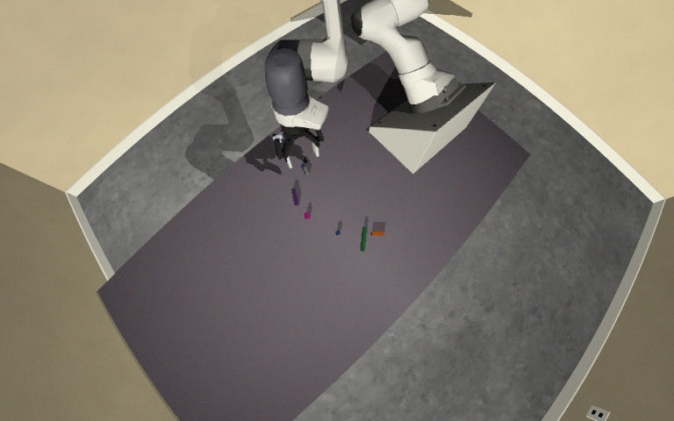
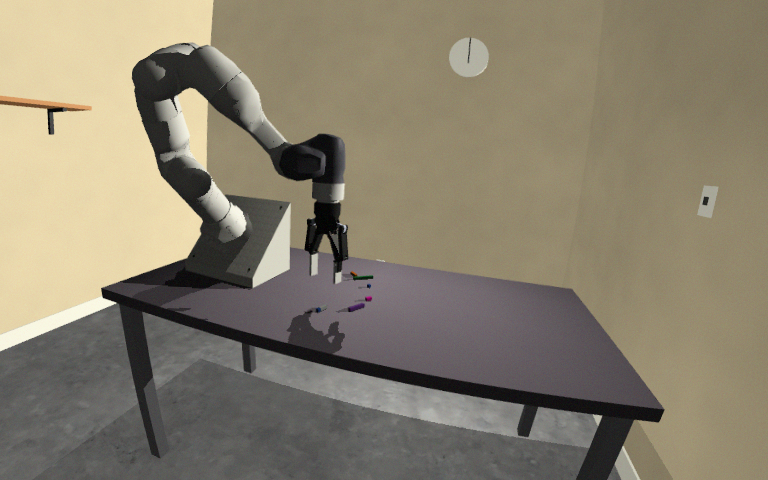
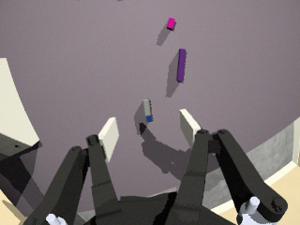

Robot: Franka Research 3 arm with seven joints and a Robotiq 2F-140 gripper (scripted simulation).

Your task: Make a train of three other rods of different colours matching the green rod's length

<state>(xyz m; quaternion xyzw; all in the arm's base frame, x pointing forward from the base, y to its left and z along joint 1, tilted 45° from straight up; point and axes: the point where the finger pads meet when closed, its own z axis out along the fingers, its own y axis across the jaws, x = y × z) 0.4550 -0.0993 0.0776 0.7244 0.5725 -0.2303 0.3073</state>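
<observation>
Right now my hand is 40 mm past the orange rod, 330 mm to the right of it and 120 mm above it. Round my hand: purple rod: 90 mm ahead, 50 mm to the left, 120 mm below; grey rod: 120 mm below; magenta rod: 100 mm ahead, 130 mm to the left, 120 mm below.
</observation>
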